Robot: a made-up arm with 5 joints.
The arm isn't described. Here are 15 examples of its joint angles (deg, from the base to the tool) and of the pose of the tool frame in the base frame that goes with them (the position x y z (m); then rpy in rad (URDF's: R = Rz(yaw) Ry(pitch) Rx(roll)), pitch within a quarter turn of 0, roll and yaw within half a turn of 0).
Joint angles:
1: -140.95 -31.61 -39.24 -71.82 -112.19
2: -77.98 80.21 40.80 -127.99 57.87
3: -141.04 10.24 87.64 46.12 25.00
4: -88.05 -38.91 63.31 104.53 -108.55
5: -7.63 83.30 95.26 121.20 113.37
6: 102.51 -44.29 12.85 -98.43 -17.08
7: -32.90 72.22 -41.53 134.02 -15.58
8: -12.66 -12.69 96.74 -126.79 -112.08
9: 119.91 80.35 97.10 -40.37 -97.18
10: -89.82 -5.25 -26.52 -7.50 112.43
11: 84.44 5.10 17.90 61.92 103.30
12: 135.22 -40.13 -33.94 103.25 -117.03
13: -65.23 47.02 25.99 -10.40 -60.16
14: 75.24 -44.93 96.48 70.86 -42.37
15: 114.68 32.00 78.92 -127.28 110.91
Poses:
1: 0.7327 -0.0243 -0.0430 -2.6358 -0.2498 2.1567
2: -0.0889 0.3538 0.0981 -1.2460 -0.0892 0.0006
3: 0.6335 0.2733 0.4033 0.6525 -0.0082 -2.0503
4: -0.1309 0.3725 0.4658 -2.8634 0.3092 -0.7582
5: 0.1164 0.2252 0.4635 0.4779 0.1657 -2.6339
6: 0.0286 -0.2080 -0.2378 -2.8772 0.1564 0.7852
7: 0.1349 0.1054 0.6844 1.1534 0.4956 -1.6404
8: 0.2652 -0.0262 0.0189 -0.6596 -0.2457 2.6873
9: 0.5555 0.2820 -0.0662 -2.9143 0.0141 -3.1008
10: 0.6894 0.0465 0.2208 -1.5237 0.1239 -2.7498
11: -0.3636 0.3892 -0.2820 2.1722 -0.4493 -1.6240
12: 0.3138 0.6438 -0.2784 -0.6250 0.1067 -1.9297
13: -0.0665 -0.2275 0.6071 0.8680 0.4001 1.7016
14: 0.1905 0.2053 -0.4770 -0.6064 -0.7008 -2.0528
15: 0.2138 0.0002 0.1858 0.2686 0.3656 2.6533
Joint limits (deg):
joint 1: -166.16..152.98
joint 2: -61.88..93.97
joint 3: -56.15..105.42
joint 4: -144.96..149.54
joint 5: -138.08..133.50
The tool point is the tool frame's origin. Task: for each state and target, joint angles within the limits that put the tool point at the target. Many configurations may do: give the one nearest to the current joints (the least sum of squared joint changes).
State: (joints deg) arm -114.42 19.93 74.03 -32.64 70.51
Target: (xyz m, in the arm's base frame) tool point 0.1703 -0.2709 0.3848
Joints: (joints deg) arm -91.36 5.98 48.85 -55.46 25.21
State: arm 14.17 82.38 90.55 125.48 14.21
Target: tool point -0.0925 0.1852 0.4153
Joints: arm 36.61 91.27 89.92 147.85 22.78
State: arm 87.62 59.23 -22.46 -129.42 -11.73
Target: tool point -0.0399 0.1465 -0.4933
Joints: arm 66.59 52.41 -37.18 -125.58 -12.74
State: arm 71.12 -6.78 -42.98 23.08 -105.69
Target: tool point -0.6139 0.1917 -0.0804
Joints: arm 62.25 -10.12 3.01 24.43 -78.65
